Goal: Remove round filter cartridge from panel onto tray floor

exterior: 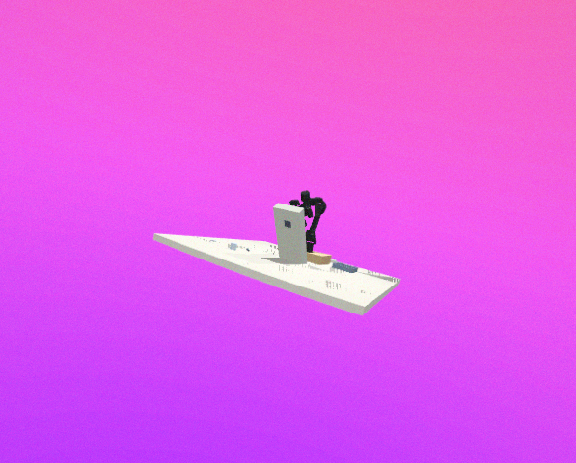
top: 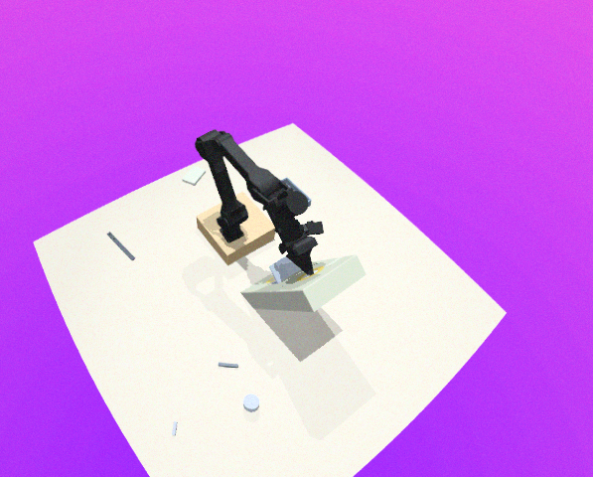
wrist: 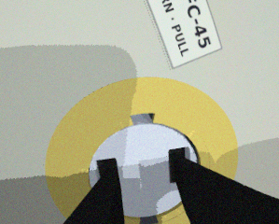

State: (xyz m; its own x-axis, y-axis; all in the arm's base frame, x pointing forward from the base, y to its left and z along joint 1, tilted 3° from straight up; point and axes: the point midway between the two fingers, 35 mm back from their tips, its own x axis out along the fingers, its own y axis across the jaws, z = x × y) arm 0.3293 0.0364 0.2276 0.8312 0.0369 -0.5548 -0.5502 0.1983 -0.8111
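Right now the round filter cartridge is 10 mm ahead of my gripper tip and 10 mm below it. Round my gripper tip: blue tray (450 mm behind, 250 mm to the left, 250 mm below); then short bar (20 mm ahead, 270 mm to the right, 260 mm below); then grey service panel (30 mm behind, 80 mm below).
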